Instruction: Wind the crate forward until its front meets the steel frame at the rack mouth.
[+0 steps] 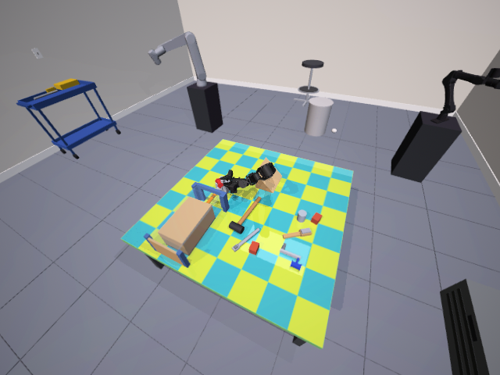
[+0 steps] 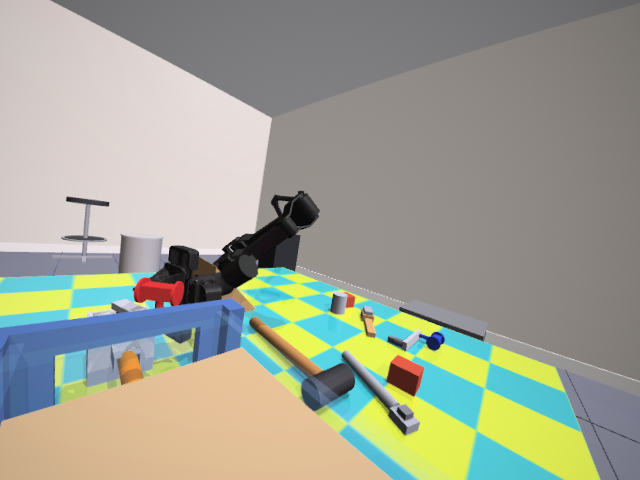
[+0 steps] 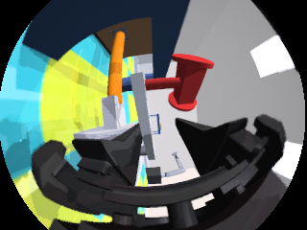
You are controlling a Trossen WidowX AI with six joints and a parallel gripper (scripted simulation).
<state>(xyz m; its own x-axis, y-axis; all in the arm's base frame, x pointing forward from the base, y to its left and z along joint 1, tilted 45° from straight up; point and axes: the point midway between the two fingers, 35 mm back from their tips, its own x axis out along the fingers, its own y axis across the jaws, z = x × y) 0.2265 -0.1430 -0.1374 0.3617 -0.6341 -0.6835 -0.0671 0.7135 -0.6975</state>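
Right now my gripper tip is 4 cm short of the red grip, 3 cm to the right of it and 2 cm below it. From my gripper tip the other things lie so: brush: 64 cm to the left, 11 cm below, 8 cm ahead; then winch handle: 1 cm to the left, 1 cm below, 1 cm ahead; then grey winch: 10 cm below, 6 cm behind, 2 cm to the right.
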